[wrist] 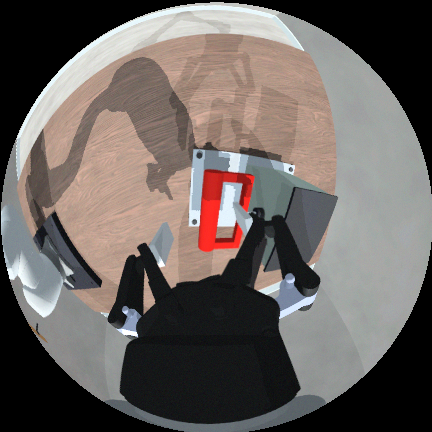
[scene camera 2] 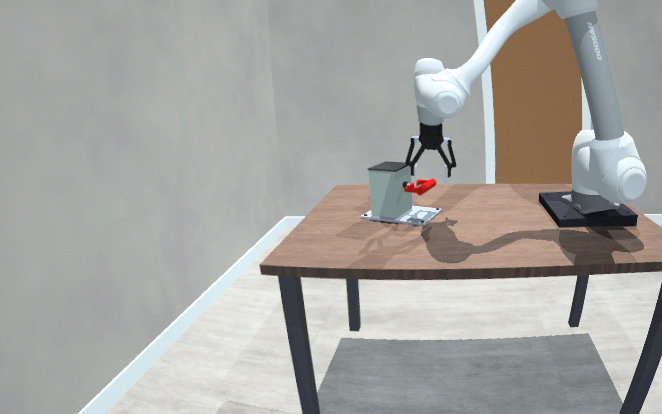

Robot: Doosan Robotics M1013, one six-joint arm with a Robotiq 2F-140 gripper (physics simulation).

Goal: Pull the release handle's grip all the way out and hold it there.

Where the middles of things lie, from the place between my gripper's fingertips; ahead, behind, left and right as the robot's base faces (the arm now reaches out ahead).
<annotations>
Right now my hand is 10 cm short of the light metal base plate (scene camera 2: 416, 215), 4 cm to the left of it and 10 cm above it.
</annotations>
